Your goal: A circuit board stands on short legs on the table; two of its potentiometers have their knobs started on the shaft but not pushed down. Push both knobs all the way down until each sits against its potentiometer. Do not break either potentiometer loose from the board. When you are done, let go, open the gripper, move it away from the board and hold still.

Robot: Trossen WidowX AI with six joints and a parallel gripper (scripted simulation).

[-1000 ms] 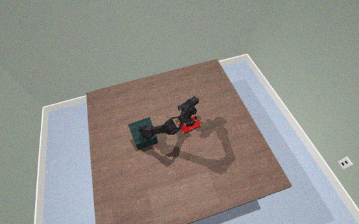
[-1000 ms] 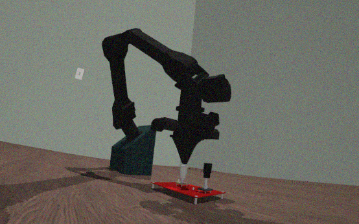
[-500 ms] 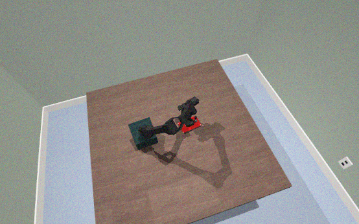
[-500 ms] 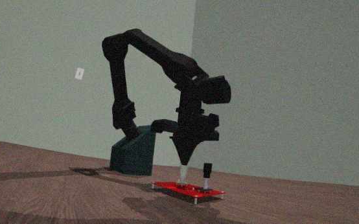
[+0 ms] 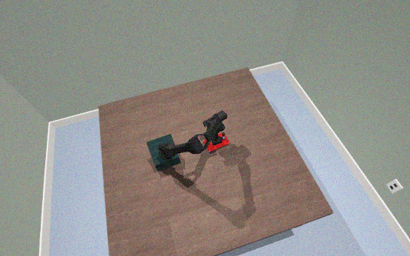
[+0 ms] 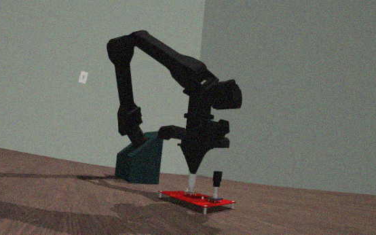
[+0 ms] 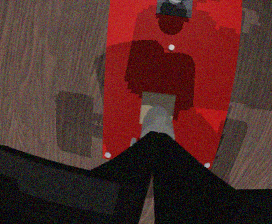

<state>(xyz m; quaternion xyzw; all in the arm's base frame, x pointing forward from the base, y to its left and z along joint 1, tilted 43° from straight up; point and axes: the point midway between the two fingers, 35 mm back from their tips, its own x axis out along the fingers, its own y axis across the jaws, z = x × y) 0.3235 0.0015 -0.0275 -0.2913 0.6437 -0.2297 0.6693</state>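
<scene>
Right now my gripper tip is 10 mm above the white knob. The rest, counted from my gripper tip: black knob: 80 mm ahead, 10 mm to the left, 10 mm below.
</scene>
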